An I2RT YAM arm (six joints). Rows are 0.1 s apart.
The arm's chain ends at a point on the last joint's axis. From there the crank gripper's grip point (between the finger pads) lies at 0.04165 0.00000 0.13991 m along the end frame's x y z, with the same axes.
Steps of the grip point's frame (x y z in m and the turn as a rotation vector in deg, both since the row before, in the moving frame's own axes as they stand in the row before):
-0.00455 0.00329 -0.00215 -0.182 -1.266 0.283
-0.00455 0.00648 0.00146 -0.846 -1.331 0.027
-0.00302 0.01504 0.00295 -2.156 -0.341 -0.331
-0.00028 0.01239 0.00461 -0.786 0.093 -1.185
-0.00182 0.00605 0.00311 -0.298 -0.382 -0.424
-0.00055 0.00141 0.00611 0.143 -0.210 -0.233
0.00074 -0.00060 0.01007 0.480 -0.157 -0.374
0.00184 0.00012 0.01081 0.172 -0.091 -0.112
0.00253 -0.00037 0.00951 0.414 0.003 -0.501
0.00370 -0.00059 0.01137 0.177 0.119 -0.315
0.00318 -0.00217 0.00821 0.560 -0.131 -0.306
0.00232 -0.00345 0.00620 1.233 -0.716 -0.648
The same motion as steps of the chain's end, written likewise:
-0.00145 0.00265 -0.00304 -0.182 -1.266 0.283
-0.00129 0.00439 0.00055 -0.846 -1.331 0.027
-0.00220 0.01001 0.00280 -2.156 -0.341 -0.331
-0.00052 0.01134 0.00469 -0.786 0.093 -1.185
-0.00089 0.00563 0.00284 -0.298 -0.382 -0.424
-0.00004 0.00193 0.00596 0.143 -0.210 -0.233
0.00113 0.00084 0.00996 0.480 -0.157 -0.374
0.00206 0.00062 0.01074 0.172 -0.091 -0.112
0.00253 0.00101 0.00952 0.414 0.003 -0.501
0.00341 0.00007 0.01146 0.177 0.119 -0.315
0.00350 -0.00058 0.00812 0.560 -0.131 -0.306
0.00409 0.00003 0.00573 1.233 -0.716 -0.648

